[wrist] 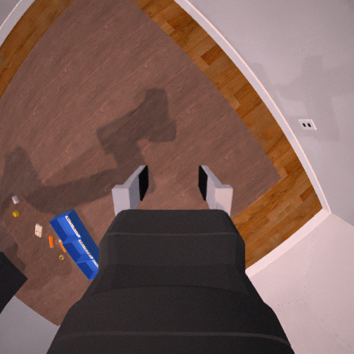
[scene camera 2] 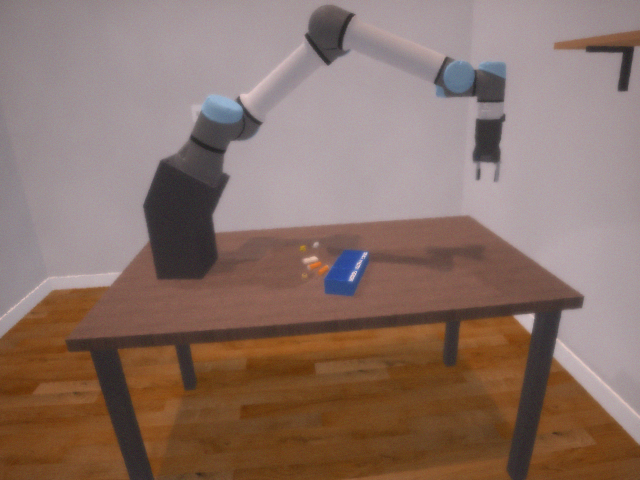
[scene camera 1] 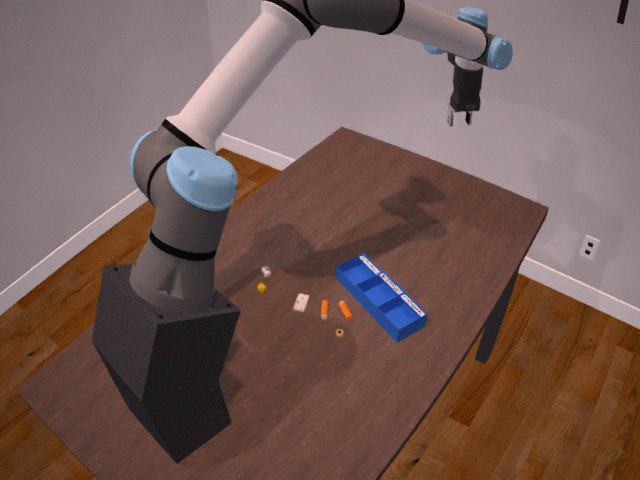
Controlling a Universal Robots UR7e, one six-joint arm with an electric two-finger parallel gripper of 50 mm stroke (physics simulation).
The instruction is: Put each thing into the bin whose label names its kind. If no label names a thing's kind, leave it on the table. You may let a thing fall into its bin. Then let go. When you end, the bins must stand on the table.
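Where they show: gripper, fingertip midpoint: (scene camera 2: 486,180) (scene camera 1: 458,123); arm's base, origin of the base link: (scene camera 2: 197,168) (scene camera 1: 170,288).
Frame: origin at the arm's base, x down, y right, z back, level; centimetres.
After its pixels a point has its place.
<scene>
My gripper (scene camera 1: 459,122) @(x 6.9, y 6.6, z -90.4 cm) (scene camera 2: 487,179) @(x 6.9, y 6.6, z -90.4 cm) (wrist: 173,175) is open and empty, high above the far end of the table. A blue three-compartment bin block (scene camera 1: 390,315) @(x 33.8, y 17.3, z -43.5 cm) (scene camera 2: 338,287) @(x 32.1, y 24.2, z -42.2 cm) stands on the table; its labels are too small to read, and no things show inside. Loose on the table beside it lie two orange cylinders, one (scene camera 1: 324,309) @(x 33.1, y 4.3, z -35.1 cm) (wrist: 51,241) nearer the base and one (scene camera 1: 345,310) @(x 33.1, y 8.3, z -37.8 cm) (scene camera 2: 323,269) @(x 33.3, y 8.5, z -38.3 cm) nearer the bins, a cream flat piece (scene camera 1: 301,302) @(x 33.7, y -1.7, z -33.8 cm) (wrist: 38,230), a yellow cube-like piece (scene camera 1: 262,287) @(x 32.9, y -11.8, z -31.0 cm) (wrist: 16,213), a small white piece (scene camera 1: 266,271) @(x 33.4, y -15.2, z -36.0 cm) (wrist: 15,199) and a small tan ring-like piece.
The arm's dark pedestal (scene camera 1: 170,382) @(x 9.5, y 8.2, z 10.2 cm) (scene camera 2: 180,227) @(x 16.6, y 8.6, z 5.6 cm) stands at one end of the table (scene camera 1: 310,413) @(x 34.5, y 19.8, z -11.4 cm) (scene camera 2: 232,310) @(x 34.5, y 30.4, z -12.4 cm). A wall shelf (scene camera 2: 599,39) is at the upper right in the second scene view. Walls rise beyond the table's far end.
</scene>
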